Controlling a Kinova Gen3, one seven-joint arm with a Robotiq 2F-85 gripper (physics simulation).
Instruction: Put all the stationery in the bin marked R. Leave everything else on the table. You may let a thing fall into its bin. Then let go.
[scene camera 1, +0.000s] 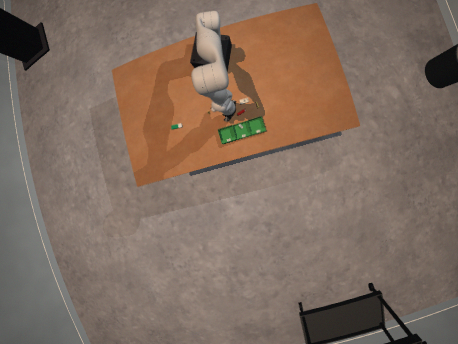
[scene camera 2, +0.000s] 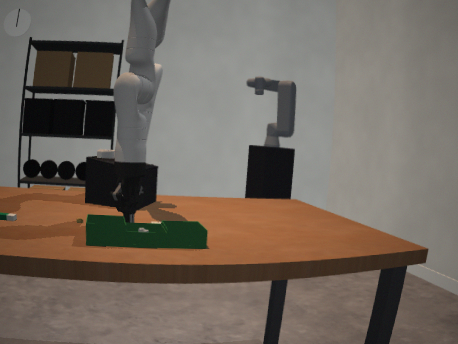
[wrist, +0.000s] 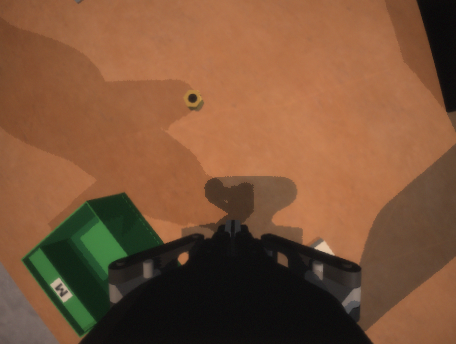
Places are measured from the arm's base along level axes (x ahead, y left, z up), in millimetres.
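Pixels of known places: gripper, between the fingertips: (wrist: 233, 229).
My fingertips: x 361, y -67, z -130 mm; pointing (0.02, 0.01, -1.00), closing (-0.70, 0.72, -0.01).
Ahead of a thing's pixels: the offset from my fingertips to its top centre.
My gripper (scene camera 1: 228, 119) (scene camera 2: 131, 219) (wrist: 233, 229) is shut and empty, low over the table beside the green three-part bin @(111 mm ahead, 10 mm left, 46 mm up) (scene camera 2: 102, 233) (wrist: 123, 227). A green and white eraser-like block @(80 mm back, 323 mm right, 13 mm up) (scene camera 1: 176, 126) (scene camera 2: 7, 217) lies far to the left on the table, away from the gripper. In scene camera 1, a red object @(15 mm ahead, 52 mm left, 14 mm up) (scene camera 1: 241, 112) lies right of the gripper. The wrist view shows an M label @(132 mm ahead, 77 mm right, 42 mm up) (wrist: 61, 290) on the bin's end compartment. The other labels are too small to read, so which is R cannot be told. A small pale object @(87 mm ahead, 15 mm left, 22 mm up) (scene camera 1: 240, 126) lies in the middle compartment.
A yellow hex nut @(67 mm back, 117 mm right, 8 mm up) (scene camera 1: 209, 113) (scene camera 2: 80, 220) (wrist: 192, 99) lies left of the gripper. A white block @(38 mm back, 92 mm left, 7 mm up) (scene camera 1: 243, 101) (wrist: 323, 246) and a small yellowish object @(15 mm ahead, 150 mm left, 13 mm up) (scene camera 1: 257, 105) lie to the right. The black arm base (scene camera 2: 100, 182) stands behind. The bin is near the table's front edge.
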